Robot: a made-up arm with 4 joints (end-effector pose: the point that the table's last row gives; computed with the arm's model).
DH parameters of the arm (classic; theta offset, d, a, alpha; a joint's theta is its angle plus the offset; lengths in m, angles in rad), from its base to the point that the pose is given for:
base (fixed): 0 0 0 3.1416
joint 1: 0 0.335 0.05 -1.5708
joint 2: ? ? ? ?
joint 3: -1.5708 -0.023 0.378 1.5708
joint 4: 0 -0.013 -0.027 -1.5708
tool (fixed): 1.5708 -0.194 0 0
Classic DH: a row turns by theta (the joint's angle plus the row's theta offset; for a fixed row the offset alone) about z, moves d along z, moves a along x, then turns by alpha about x.
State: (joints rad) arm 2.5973 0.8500 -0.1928 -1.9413
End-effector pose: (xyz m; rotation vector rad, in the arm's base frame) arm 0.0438 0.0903 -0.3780 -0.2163 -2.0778 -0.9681
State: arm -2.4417 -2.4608 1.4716 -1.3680
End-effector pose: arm -0.0622 -0.1383 -0.3633 -1.1867 2.3782 -0.8114
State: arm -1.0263 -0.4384 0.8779 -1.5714
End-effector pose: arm 0.0158 0.1101 -0.3550 0.9789 1.8009 1.0284
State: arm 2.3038 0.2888 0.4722 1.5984
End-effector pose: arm -0.4186 0.0628 -0.3271 -1.3958 1.4314 -1.4884
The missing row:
joint 2: 0 -0.151 -0.094 -1.5708
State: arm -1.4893 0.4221 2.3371 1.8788
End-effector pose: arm -0.5279 0.3714 -0.1994 -0.5791 2.3152 -1.0533
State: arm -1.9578 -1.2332 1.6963 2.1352
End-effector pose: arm -0.3128 0.1488 -0.7464 -0.4123 1.1816 -2.5143
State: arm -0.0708 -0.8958 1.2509 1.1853
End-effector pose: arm 0.2243 0.0070 -0.7462 -0.4360 -0.0233 1.4559
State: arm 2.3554 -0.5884 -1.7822 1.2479
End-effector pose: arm 0.5628 0.2036 -0.0726 -0.8755 -1.8815 1.3643
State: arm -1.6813 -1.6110 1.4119 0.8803
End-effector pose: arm -0.0678 -0.1421 -0.7399 0.2929 -1.0861 -2.8773
